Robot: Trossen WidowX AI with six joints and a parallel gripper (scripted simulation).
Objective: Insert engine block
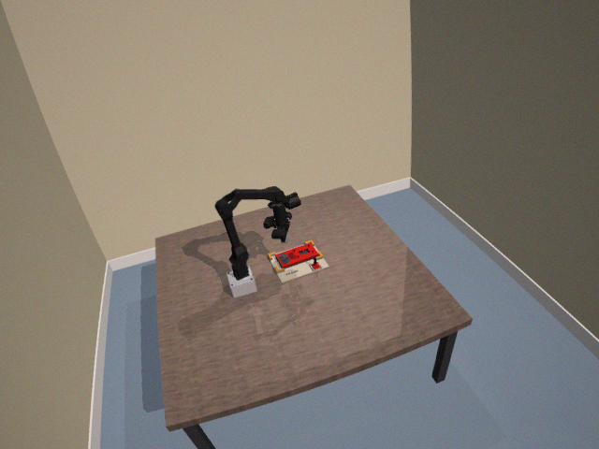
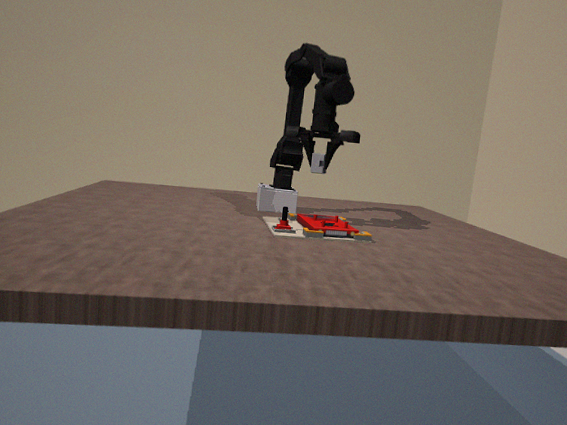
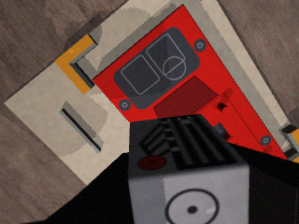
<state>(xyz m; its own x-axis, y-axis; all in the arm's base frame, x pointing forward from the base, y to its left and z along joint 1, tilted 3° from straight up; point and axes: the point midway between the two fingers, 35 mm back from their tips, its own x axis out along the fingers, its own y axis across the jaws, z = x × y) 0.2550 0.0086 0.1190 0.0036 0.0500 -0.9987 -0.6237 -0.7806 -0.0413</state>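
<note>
Now: gripper tip 100 mm short of the black post, 110 mm to the left of it and 120 mm above it. From my gripper tip the other things lie so: grey engine block (10 mm ahead, 10 mm above).
</note>
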